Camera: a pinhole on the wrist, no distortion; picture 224 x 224 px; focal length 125.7 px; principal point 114.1 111.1 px. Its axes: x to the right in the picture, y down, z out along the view. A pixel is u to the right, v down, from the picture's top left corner.
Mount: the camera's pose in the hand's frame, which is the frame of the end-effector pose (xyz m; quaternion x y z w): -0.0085 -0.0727 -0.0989 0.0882 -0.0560 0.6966 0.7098
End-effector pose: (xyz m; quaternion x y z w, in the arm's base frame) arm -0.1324 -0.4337 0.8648 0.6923 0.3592 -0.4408 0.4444
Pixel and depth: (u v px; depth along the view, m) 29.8 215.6 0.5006
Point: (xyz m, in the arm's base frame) -0.8192 -0.6236 1.0235
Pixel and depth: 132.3 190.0 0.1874
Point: -0.2750 -0.5064 0.9284
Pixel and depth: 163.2 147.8 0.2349
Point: -0.2261 -0.5725 0.8830
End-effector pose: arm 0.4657 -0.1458 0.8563 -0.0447 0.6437 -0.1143 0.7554
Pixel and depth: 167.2 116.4 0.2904
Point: 0.6705 -0.1724 0.8991
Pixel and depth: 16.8 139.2 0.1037
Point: 0.4293 -0.3050 0.9190
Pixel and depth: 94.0 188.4 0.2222
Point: 0.5442 -0.2700 1.0394
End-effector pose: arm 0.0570 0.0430 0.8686 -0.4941 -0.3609 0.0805 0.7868
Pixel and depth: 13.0 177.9 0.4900
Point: -0.4595 -0.1324 1.2853
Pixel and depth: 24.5 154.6 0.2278
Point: -0.1270 -0.0661 1.0842
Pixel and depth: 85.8 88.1 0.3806
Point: -0.1058 0.1442 1.1653
